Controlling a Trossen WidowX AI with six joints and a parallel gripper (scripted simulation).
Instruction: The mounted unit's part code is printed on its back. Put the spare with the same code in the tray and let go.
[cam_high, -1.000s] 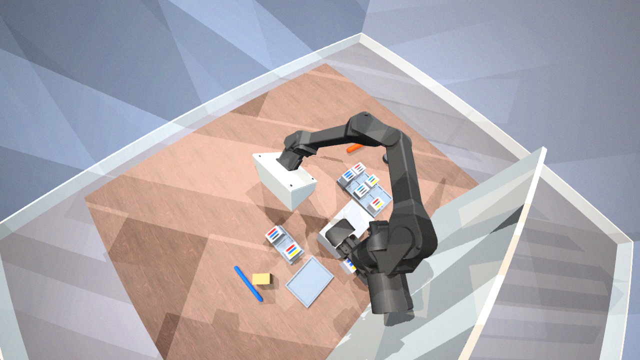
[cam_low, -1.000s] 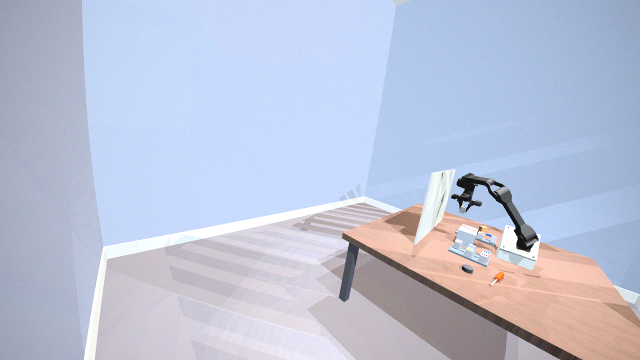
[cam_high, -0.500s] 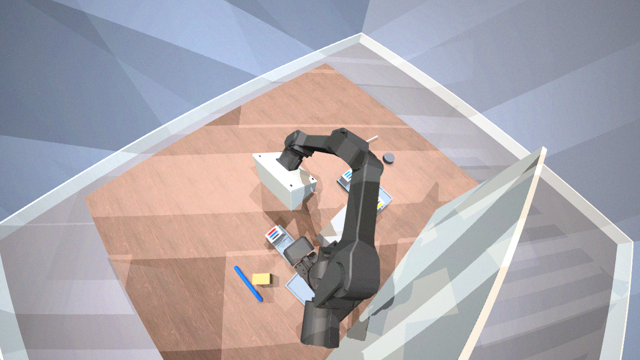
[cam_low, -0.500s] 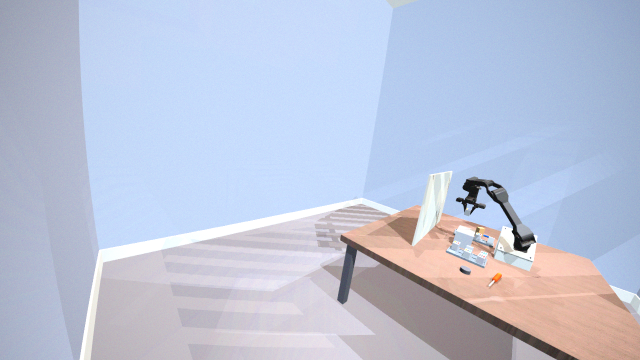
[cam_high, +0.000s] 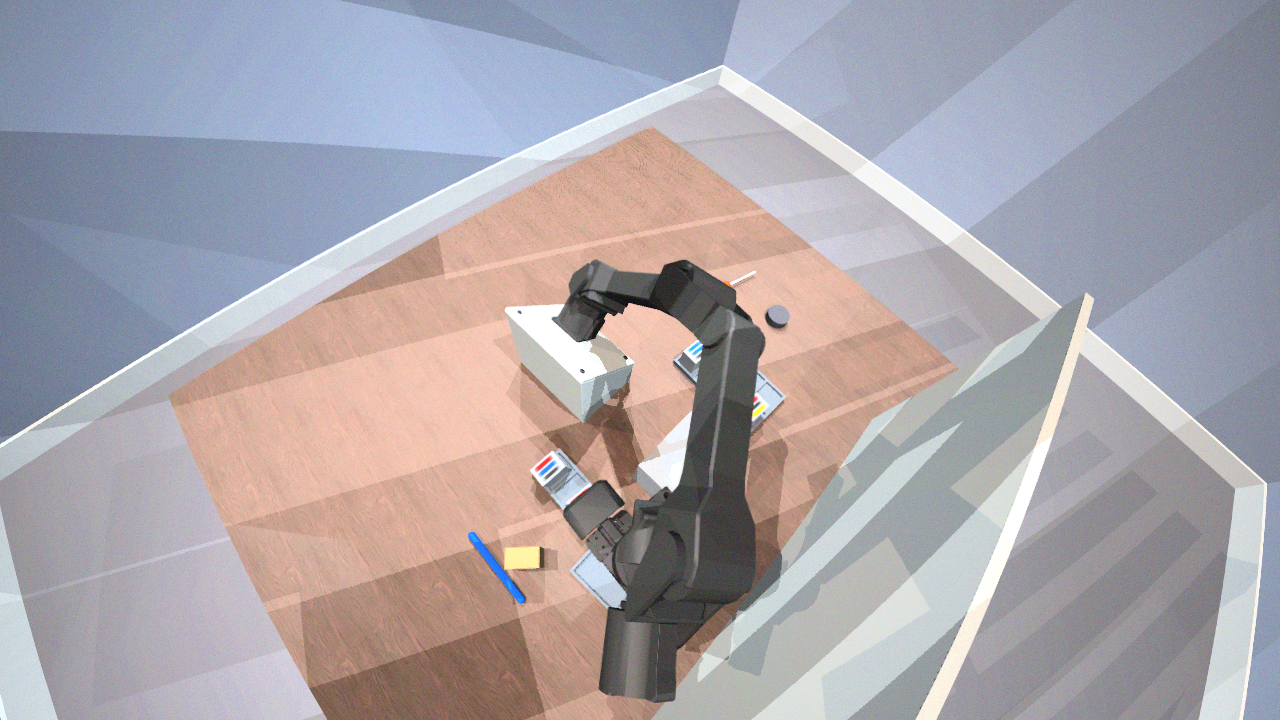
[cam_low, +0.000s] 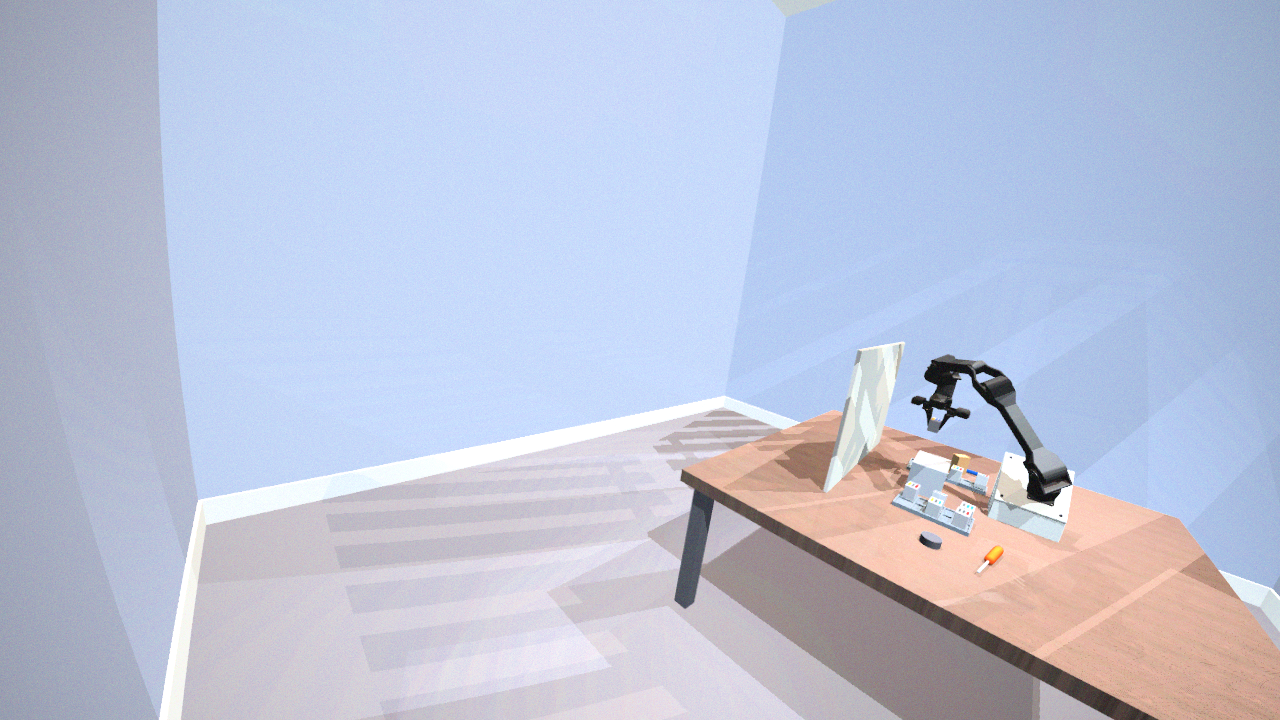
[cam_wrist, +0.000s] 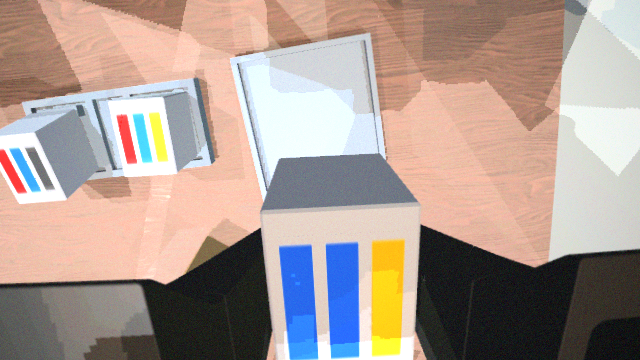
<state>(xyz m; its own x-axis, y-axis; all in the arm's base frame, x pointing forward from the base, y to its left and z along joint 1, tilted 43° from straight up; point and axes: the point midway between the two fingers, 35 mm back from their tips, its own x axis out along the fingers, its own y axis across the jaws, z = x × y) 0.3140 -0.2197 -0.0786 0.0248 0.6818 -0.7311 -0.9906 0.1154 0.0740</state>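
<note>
Now: the flat grey tray 16 cm below my gripper tip. Round my gripper tip: mounted unit (3 cm behind, 20 cm to the left, 11 cm below); blue pen (14 cm behind, 14 cm to the right, 16 cm below); tan block (11 cm behind, 9 cm to the right, 13 cm below).
</note>
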